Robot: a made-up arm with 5 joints.
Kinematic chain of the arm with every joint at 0, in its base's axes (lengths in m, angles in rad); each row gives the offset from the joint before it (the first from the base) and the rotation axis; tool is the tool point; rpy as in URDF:
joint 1: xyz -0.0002 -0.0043 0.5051 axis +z
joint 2: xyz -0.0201 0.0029 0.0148 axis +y
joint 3: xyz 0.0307 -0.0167 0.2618 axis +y
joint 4: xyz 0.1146 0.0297 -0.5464 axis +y
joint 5: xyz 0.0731 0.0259 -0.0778 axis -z
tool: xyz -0.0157 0.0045 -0.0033 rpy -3.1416 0 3.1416
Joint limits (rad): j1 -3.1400..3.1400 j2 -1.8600..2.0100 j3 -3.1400..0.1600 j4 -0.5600..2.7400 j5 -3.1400..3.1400
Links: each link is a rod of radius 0.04 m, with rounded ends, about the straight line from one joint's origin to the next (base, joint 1, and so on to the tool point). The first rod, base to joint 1, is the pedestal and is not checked.
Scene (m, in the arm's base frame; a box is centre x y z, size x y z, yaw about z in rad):
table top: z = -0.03
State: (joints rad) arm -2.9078 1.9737 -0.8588 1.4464 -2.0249
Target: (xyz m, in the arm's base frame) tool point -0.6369 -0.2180 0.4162
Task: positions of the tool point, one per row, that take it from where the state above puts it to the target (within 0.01 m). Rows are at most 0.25 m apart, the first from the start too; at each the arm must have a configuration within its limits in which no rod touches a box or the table.
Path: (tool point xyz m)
1: 0.3938 0.1400 0.1930
2: 0.3983 0.2313 0.3294
3: 0.3546 0.3000 0.4715
4: 0.2771 0.3282 0.6093
5: 0.3076 0.3290 0.4583
6: 0.3011 0.2841 0.3075
7: 0.2518 0.2029 0.1769
8: 0.1604 0.0994 0.0846
9: 0.0349 -0.0099 0.0443
10: -0.1107 -0.1088 0.0637
11: -0.2983 -0.1913 0.1014
12: -0.4869 -0.2301 0.2218
13: -0.6369 -0.2180 0.4161

